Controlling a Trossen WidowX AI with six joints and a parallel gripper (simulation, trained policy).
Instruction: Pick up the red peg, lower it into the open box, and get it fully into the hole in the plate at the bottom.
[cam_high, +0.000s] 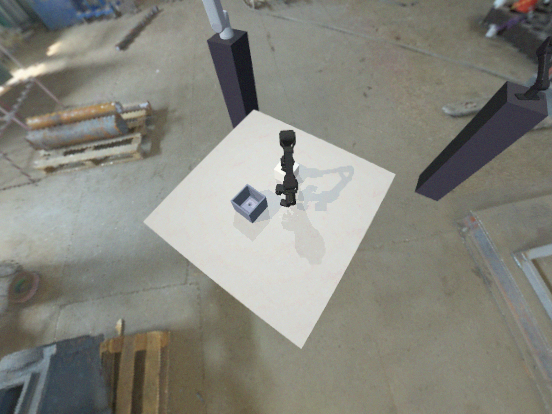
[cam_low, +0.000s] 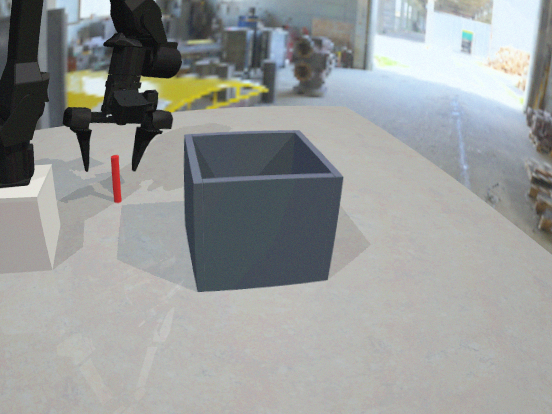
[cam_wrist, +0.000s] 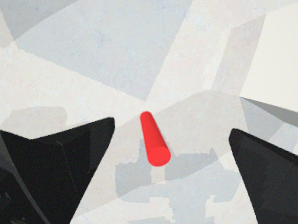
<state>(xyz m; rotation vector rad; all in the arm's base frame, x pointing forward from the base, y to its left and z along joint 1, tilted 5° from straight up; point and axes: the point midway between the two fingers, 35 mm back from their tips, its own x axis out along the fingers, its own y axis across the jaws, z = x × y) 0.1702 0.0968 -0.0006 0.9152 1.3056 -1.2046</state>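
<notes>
Right now the red peg is 20 mm below my gripper tip, 10 mm to the left of it and 10 mm ahead of it. From my gripper tip the other things lie so: pale plate: 190 mm to the right, 170 mm ahead, 20 mm below.
</notes>
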